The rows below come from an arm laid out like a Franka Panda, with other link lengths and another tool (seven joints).
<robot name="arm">
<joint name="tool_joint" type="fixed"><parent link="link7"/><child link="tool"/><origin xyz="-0.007 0.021 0.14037" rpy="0 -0.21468 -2.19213"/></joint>
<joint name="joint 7" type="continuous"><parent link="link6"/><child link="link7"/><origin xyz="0.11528 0 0" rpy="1.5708 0 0"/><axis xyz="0 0 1"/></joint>
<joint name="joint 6" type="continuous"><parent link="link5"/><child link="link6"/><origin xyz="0 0 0" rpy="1.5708 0 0"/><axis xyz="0 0 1"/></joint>
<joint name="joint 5" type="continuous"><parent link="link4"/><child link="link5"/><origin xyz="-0.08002 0.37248 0" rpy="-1.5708 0 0"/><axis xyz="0 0 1"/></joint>
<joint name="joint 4" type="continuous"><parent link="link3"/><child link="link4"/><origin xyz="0.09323 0 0" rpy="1.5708 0 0"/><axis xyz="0 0 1"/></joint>
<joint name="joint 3" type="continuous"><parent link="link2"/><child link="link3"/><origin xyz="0 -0.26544 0" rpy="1.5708 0 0"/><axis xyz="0 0 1"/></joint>
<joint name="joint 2" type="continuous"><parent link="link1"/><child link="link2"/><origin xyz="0 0 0" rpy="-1.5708 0 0"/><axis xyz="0 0 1"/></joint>
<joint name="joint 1" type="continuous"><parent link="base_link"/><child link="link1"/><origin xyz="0 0 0.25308" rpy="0 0 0"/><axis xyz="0 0 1"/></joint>
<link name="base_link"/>
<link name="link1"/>
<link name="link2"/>
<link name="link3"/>
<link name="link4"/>
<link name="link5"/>
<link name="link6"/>
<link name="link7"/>
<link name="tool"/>
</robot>
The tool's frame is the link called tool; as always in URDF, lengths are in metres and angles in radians. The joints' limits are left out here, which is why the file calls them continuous.
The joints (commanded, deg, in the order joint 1, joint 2, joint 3, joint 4, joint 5, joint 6, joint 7), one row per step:
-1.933, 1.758, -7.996, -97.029, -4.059, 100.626, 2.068
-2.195, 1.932, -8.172, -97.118, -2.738, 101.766, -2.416
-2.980, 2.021, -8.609, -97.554, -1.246, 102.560, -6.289
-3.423, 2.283, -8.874, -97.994, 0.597, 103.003, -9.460
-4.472, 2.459, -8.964, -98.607, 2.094, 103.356, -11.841
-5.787, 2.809, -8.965, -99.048, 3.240, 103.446, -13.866
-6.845, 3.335, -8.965, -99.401, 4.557, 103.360, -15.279
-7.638, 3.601, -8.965, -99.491, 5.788, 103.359, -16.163
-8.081, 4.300, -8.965, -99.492, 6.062, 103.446, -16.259
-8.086, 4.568, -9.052, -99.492, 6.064, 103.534, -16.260
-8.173, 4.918, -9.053, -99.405, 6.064, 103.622, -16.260
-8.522, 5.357, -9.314, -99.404, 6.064, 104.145, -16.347
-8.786, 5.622, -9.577, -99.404, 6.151, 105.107, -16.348
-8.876, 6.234, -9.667, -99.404, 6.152, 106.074, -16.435
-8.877, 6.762, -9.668, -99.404, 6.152, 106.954, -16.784
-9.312, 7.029, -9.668, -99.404, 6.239, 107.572, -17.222
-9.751, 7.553, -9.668, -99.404, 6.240, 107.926, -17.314
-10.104, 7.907, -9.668, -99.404, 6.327, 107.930, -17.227
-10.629, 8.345, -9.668, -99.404, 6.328, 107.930, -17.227
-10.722, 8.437, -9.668, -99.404, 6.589, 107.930, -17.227
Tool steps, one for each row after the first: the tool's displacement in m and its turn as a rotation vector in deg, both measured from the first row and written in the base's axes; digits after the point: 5 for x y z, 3 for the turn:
0.00386, -0.00291, -0.00083, 0.982, -0.782, 3.901
0.00394, -0.01318, -0.00446, 2.194, -1.160, 6.327
0.00466, -0.01736, -0.01073, 3.843, -1.260, 8.457
0.00296, -0.02639, -0.01763, 5.245, -1.245, 9.392
0.00043, -0.03776, -0.02524, 6.396, -0.960, 9.837
-0.00158, -0.04601, -0.03428, 7.805, -0.541, 9.872
-0.00282, -0.05182, -0.03810, 8.980, -0.706, 9.685
-0.00257, -0.05604, -0.04528, 9.341, -0.243, 9.225
-0.00219, -0.05710, -0.04789, 9.360, -0.070, 9.111
-0.00144, -0.05822, -0.05063, 9.370, 0.102, 9.002
-0.00150, -0.06496, -0.05415, 9.234, 0.003, 8.440
-0.00066, -0.07110, -0.05500, 8.957, -0.692, 7.863
0.00187, -0.07403, -0.05951, 8.688, -0.993, 7.712
0.00475, -0.07510, -0.06333, 8.434, -1.284, 8.009
0.00513, -0.08014, -0.06493, 8.294, -1.652, 7.964
0.00505, -0.08512, -0.06981, 8.257, -1.497, 7.575
0.00421, -0.08865, -0.07361, 8.413, -1.218, 7.085
0.00273, -0.09410, -0.07831, 8.513, -0.832, 6.528
0.00262, -0.09464, -0.07935, 8.761, -0.856, 6.355

